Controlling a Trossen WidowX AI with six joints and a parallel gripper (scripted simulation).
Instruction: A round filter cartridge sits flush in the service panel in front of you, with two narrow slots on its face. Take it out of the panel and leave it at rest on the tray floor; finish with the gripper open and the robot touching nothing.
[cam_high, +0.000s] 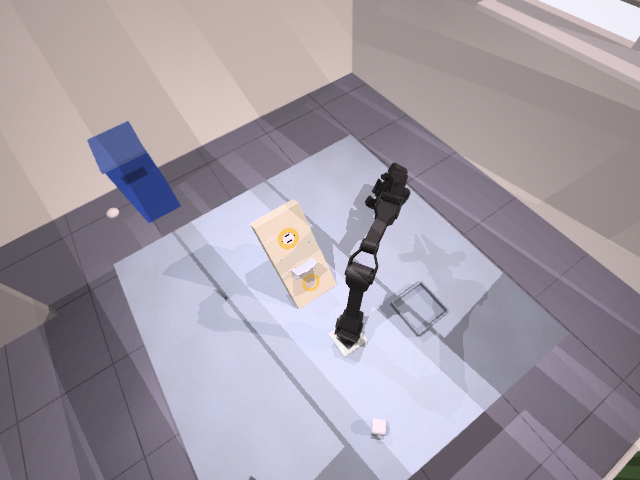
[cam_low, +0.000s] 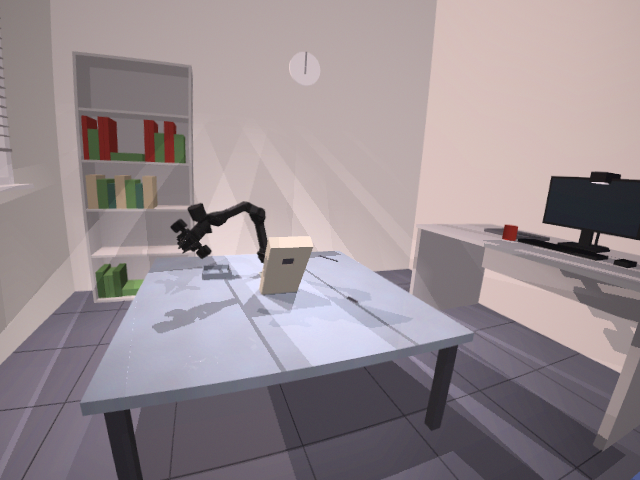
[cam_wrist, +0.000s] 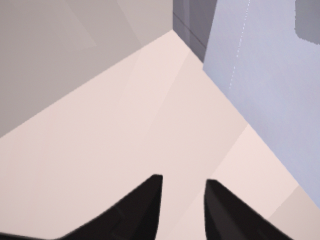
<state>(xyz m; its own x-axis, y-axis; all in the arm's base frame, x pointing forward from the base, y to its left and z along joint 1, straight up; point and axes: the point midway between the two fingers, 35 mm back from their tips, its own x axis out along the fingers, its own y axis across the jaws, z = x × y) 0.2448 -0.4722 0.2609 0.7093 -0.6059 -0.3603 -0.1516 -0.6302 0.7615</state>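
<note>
My gripper tip is now 42 cm to the right of the round pale grey filter cartridge, 9 cm short of it and 3 cm above it. The rest, counted from my gripper tip: clear square tray: 39 cm behind, 24 cm below, 23 cm to the left; dark piece: 71 cm to the left, 25 cm below, 22 cm ahead; beige service panel: 43 cm to the left, 11 cm below, 5 cm ahead.
</note>
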